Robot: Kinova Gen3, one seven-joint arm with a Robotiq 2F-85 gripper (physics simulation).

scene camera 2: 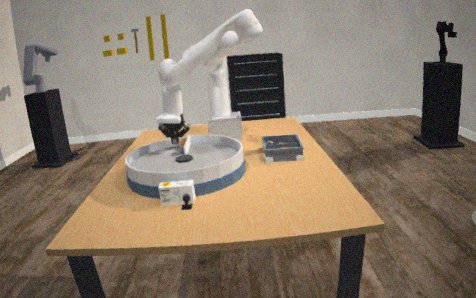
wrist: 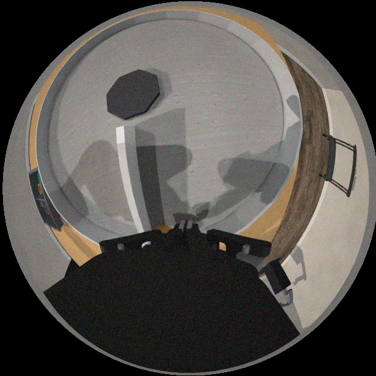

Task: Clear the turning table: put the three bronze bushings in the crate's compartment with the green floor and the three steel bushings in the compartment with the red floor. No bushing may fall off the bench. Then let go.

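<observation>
My gripper is shut with nothing between its fingers. It hangs low over the back left part of the turning table, close to the white upright vane. A small bronze bushing peeks out just beside the fingertips in the wrist view, mostly hidden by the gripper body. The dark octagonal hub sits at the table's middle. The blue-grey crate stands to the right of the turning table, with small bushings inside it.
A white control box with a black knob stands in front of the turning table. The robot's base is behind the table's rim. A black cabinet stands at the wall. The bench edge runs along the front.
</observation>
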